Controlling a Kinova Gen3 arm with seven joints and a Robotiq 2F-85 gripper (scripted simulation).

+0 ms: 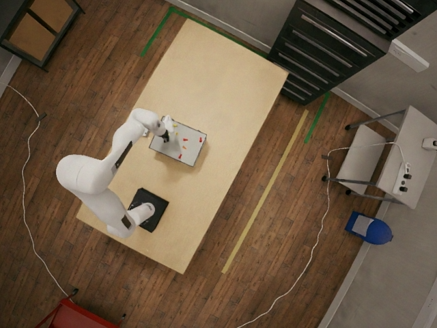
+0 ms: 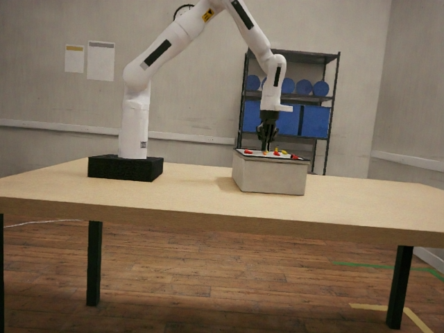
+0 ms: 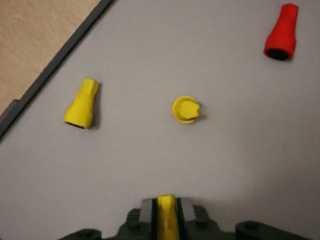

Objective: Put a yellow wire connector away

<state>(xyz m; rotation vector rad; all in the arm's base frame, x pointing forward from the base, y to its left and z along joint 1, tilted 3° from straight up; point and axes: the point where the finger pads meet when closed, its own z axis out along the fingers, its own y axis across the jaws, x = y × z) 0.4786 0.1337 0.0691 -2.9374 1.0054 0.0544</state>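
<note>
My hand is 7 cm to the left of the grey tool case and 5 cm above it. Round my hand: orange connector (13 cm to the right, 2 cm below, 1 cm behind).
</note>
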